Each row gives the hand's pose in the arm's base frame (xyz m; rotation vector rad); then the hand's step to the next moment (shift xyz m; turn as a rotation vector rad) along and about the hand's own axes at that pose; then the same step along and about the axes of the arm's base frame.
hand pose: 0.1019 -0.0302 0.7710 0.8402 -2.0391 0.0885
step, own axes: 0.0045 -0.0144 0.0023 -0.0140 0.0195 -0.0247
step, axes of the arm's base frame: 0.0053 -0.0143 -0.0015 0.0113 0.0314 0.0087
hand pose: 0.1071 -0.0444 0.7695 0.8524 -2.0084 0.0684
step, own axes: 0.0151 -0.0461 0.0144 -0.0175 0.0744 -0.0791
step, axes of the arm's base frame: 0.0116 -0.0484 -0.0092 0.0199 0.0947 0.0522
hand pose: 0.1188 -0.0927 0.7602 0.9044 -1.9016 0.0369
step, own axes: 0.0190 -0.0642 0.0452 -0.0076 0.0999 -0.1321
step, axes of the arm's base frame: -0.0004 -0.0749 -0.0302 0.0429 0.1283 0.0958
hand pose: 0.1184 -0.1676 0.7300 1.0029 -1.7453 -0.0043
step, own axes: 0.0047 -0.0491 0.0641 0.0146 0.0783 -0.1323
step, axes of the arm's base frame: -0.0205 -0.0633 -0.0460 0.0547 0.1007 0.1035
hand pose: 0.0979 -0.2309 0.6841 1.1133 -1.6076 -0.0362
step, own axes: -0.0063 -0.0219 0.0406 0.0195 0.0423 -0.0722
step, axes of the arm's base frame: -0.0182 -0.0285 -0.0319 0.0309 0.0471 0.0649
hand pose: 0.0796 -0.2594 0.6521 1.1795 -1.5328 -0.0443
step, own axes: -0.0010 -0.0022 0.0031 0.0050 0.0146 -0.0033
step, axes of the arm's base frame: -0.0011 -0.0021 -0.0031 -0.0060 0.0056 0.0135
